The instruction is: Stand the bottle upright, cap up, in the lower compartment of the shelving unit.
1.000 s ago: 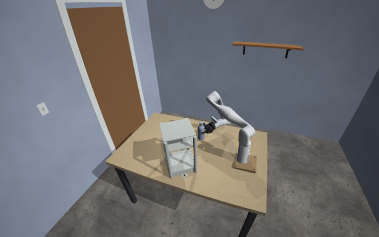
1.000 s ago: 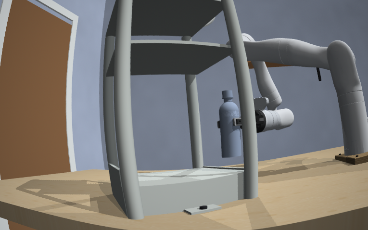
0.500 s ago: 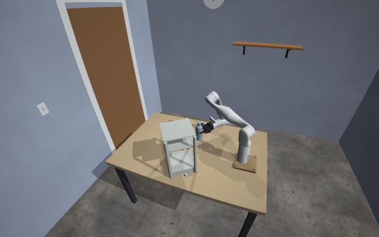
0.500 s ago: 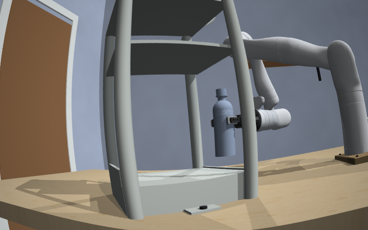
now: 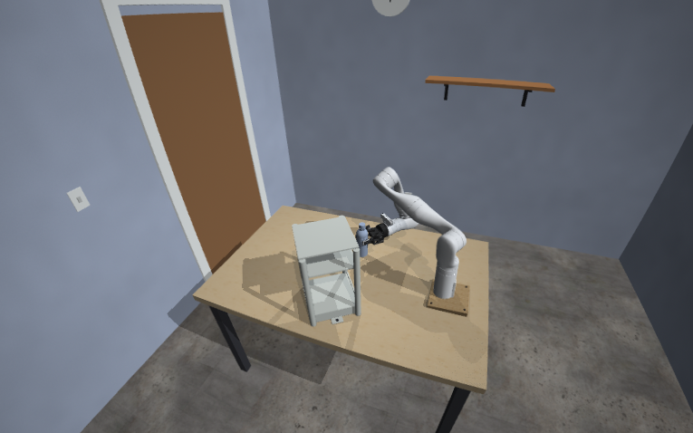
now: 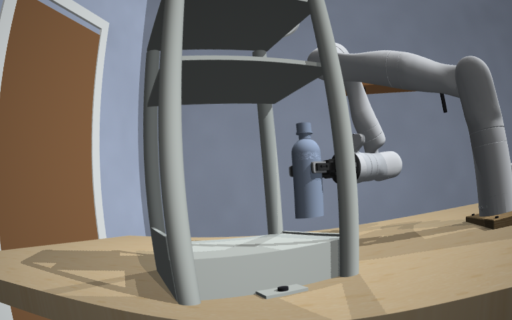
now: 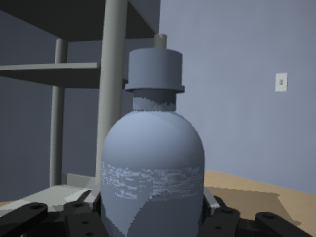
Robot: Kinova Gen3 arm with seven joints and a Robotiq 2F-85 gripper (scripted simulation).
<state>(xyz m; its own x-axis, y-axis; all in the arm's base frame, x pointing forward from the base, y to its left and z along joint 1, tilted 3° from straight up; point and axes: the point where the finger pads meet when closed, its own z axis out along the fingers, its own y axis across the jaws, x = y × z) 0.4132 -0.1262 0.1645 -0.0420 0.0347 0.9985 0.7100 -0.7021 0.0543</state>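
Now: the grey shelving unit 28 cm to the left of my hand, 9 cm ahead of it and 3 cm above it. Round my hand: blue-grey bottle 2 cm above.
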